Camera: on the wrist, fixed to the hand. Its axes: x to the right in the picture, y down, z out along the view.
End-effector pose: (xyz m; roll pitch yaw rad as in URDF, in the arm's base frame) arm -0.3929 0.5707 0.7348 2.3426 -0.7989 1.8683
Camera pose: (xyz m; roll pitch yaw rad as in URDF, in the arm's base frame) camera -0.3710 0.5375 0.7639 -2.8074 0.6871 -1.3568
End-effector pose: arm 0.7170 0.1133 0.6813 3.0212 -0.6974 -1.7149
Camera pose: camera 0.6821 0.1424 0.7006 2.8669 0.5711 1.4489
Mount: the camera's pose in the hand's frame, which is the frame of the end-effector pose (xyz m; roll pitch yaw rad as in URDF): -0.0058 0.0420 -0.0252 -0.4103 0.1230 3.1077
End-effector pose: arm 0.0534 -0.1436 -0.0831 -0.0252 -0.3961 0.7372
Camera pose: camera 0.0291 -0.1098 -0.1096 -0.3986 0.5197 -2.4396
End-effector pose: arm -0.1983 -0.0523 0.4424 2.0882 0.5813 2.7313
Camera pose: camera -0.2190 -0.0445 0.4865 -2.4291 -0.6685 -0.5252
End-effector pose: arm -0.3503 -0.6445 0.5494 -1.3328 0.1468 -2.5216
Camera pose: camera -0.3485 -0.6253 0.5040 0.9117 -0.0842 0.7319
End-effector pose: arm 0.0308 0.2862 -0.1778 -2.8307 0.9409 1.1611
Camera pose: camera 0.0768 0.2723 -0.1665 2.3061 -1.0437 -1.8418
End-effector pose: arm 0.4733 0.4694 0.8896 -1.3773 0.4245 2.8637
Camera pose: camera 0.5012 0.4788 0.8500 0.9220 -0.3650 -0.1556
